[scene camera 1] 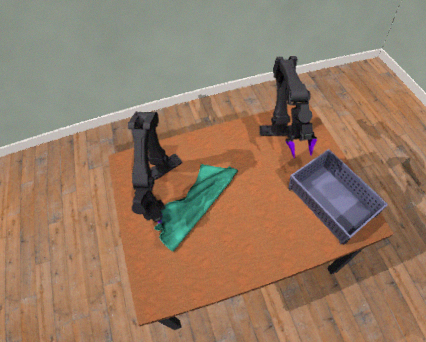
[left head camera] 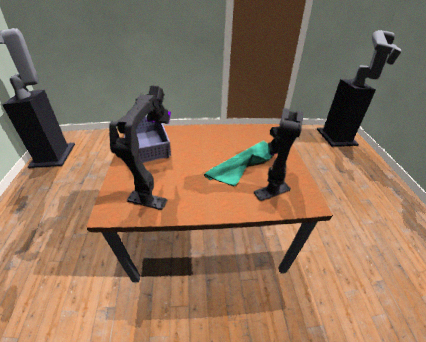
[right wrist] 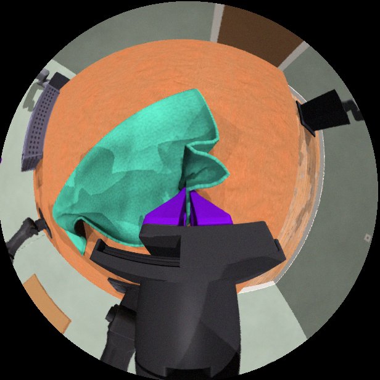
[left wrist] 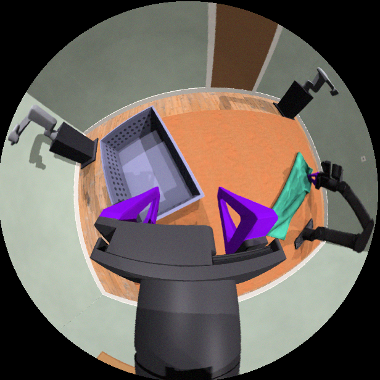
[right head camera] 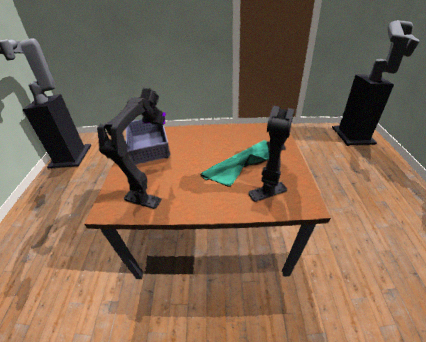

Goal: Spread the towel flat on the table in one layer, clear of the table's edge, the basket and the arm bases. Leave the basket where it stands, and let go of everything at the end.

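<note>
The green towel (left head camera: 237,167) (right head camera: 235,166) (scene camera 1: 195,206) (left wrist: 292,200) (right wrist: 127,165) lies folded and rumpled in a slanting strip on the table, near the right arm's base. My right gripper (scene camera 1: 160,221) (left wrist: 307,175) (right wrist: 187,191) is shut on a pinched edge of the towel, which bunches into a raised fold beside the fingertips in the right wrist view. In the head camera views its fingertips are hidden behind the arm. My left gripper (scene camera 1: 302,151) (left wrist: 188,190) is open and empty, above the table beside the basket (left head camera: 161,150) (right head camera: 150,154) (scene camera 1: 317,207) (left wrist: 175,155) (right wrist: 40,125).
The orange table (left head camera: 195,210) (right head camera: 195,210) (scene camera 1: 260,260) carries both arm bases. The left arm's base (left head camera: 146,200) (right head camera: 142,199) stands at the front left in the head views, the right arm's base (left head camera: 271,192) (right head camera: 268,192) at the front right. Two dark pedestals with grey arms stand on the floor beyond the table.
</note>
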